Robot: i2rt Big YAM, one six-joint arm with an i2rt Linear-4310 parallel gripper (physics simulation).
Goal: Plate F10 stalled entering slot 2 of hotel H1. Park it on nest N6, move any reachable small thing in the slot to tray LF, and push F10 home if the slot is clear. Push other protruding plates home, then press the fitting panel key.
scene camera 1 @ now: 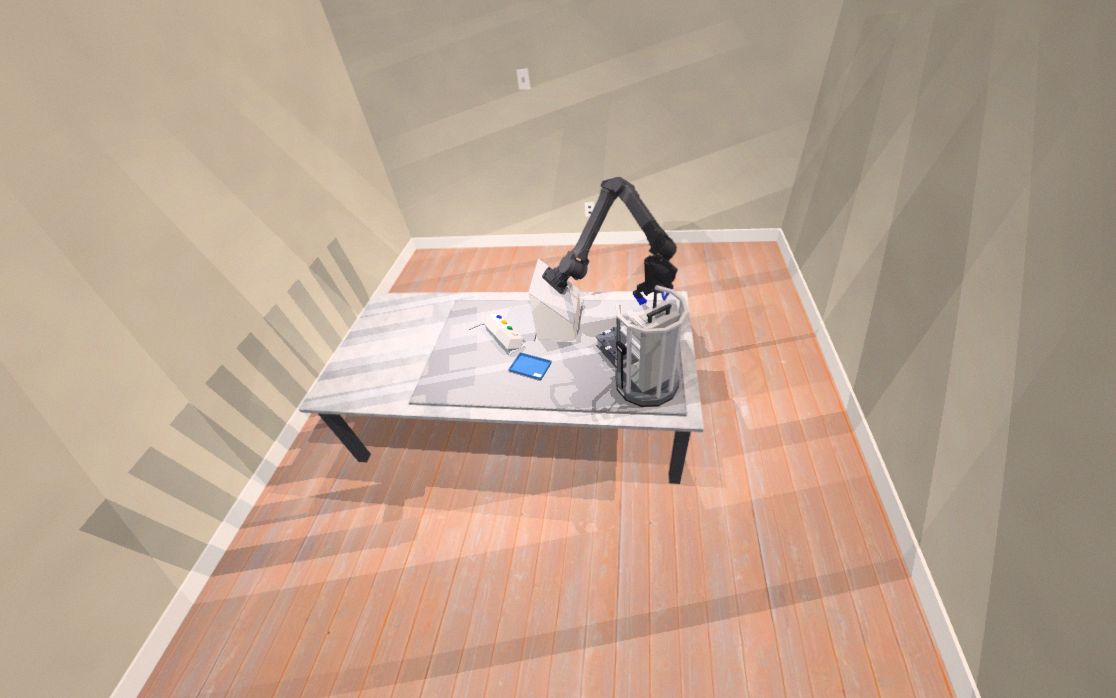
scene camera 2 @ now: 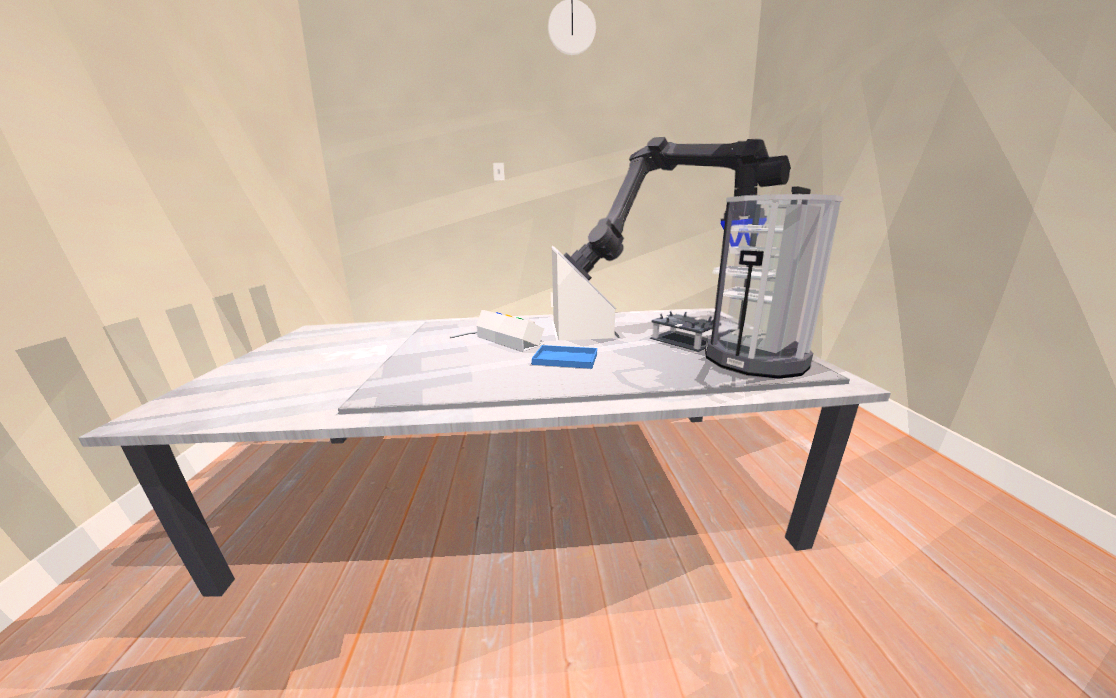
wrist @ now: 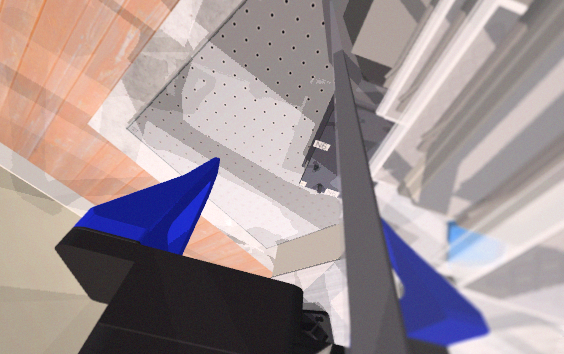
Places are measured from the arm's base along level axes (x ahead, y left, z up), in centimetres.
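Pixels of known places: gripper, fingertip midpoint: [wrist: 292,188]; arm's base, origin of the base link: [scene camera 1: 553,281] [scene camera 2: 575,268] [wrist: 315,338].
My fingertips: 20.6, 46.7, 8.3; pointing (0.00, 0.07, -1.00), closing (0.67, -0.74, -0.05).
Observation:
Ahead of a thing's pixels: the offset from my fingertips to its top centre, as dx, dy, dz. "pt": to the spot under its first point. Level surfaces: height alone.
Hotel H1 {pt +27.5, +2.2, -23.7} [scene camera 1: 647,400] [scene camera 2: 757,365] is a tall clear-walled rack on a dark base at the right of the table. White plates [scene camera 2: 734,272] stick out at its left side; I cannot tell which is F10, nor see slot 2's inside. My gripper [scene camera 1: 654,297] [scene camera 2: 742,232] is open and empty, pointing down beside the hotel's upper part. In the wrist view, a grey post [wrist: 357,200] crosses between the blue fingers and partly hides the right one. Dark nest N6 {+0.3, -13.9, -19.8} [scene camera 1: 610,347] [scene camera 2: 683,322] [wrist: 325,162] stands left of the hotel. Blue tray LF {+16.0, -49.1, -25.7} [scene camera 1: 530,367] [scene camera 2: 564,356] and the button panel {+0.1, -66.9, -19.0} [scene camera 1: 503,331] [scene camera 2: 508,329] are farther left.
The arm's pale wedge-shaped stand [scene camera 1: 553,319] [scene camera 2: 580,308] rises between the panel and the nest. A thin black post with a small framed sign {pt +24.2, -8.8, -0.7} [scene camera 2: 749,257] stands at the hotel's near side. The grey perforated board {dz -27.4} [scene camera 1: 469,382] [scene camera 2: 460,393] [wrist: 250,95] lies under these things.

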